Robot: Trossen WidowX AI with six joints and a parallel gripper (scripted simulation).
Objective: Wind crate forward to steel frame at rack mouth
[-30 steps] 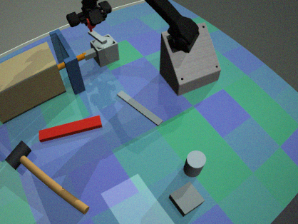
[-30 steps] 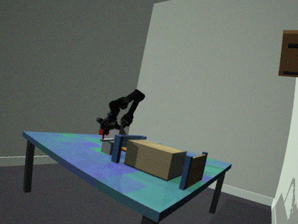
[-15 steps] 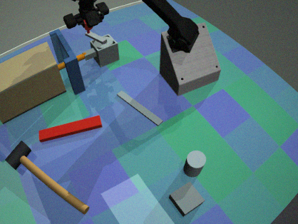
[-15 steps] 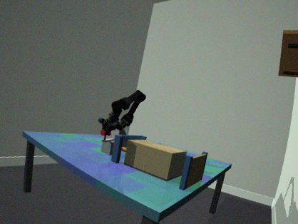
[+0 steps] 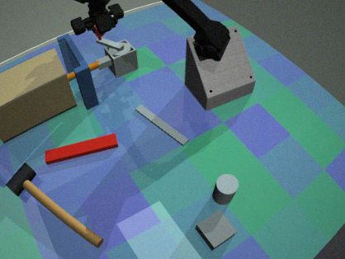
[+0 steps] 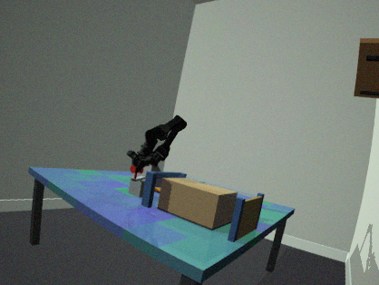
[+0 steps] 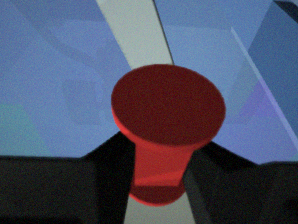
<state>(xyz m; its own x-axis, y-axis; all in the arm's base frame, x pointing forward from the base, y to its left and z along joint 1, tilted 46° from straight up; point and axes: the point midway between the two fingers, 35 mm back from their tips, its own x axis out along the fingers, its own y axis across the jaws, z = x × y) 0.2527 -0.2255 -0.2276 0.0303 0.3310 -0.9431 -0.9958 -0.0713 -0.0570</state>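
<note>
Right now the crank handle is 50 mm to the left of my gripper tip, 30 mm below it and 20 mm behind it. From my gripper tip the other things lie so: grey flat bar 420 mm to the left, 130 mm below, 60 mm behind; red knob 20 mm to the left; grey winch 100 mm below, 90 mm to the left, 70 mm behind.
</note>
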